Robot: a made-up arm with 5 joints.
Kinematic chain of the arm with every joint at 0, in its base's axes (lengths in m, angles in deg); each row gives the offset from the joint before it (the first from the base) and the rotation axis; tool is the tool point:
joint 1: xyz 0 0 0.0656 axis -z
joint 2: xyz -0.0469 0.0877 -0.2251 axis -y
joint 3: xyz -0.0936 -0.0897 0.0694 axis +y
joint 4: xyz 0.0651 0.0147 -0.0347 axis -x
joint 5: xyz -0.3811 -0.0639 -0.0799 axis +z
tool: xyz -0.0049 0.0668 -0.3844
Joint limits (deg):
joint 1: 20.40..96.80
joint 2: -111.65..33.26
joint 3: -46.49..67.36
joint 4: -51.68..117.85
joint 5: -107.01..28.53
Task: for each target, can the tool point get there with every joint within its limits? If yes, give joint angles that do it. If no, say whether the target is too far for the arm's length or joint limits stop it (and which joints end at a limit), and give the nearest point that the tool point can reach.
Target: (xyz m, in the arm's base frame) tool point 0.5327 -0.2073 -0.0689
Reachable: no: joint limits stop it (at a limit: joint 2, joint 3, joint 4) | nearest point 0.4928 -0.1918 0.2278 | short by 0.300 m
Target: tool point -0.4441 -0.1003 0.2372
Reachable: yes | joints 87.56 -84.05 36.70 82.59 -27.06
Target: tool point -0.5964 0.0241 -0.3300
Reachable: yes | joints 26.71 -33.98 -14.01 33.99 11.92
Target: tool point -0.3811 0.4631 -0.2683
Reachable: yes | joints 47.23 -38.69 -0.12 -4.58 -47.44
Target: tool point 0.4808 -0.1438 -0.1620
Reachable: no: joint limits stop it (at a limit: joint 2, joint 3, joint 4) | nearest point 0.3612 -0.1080 -0.4639 | short by 0.327 m
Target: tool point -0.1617 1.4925 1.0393
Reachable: no: too far | nearest point -0.0648 0.5985 0.2980 | short by 1.165 m
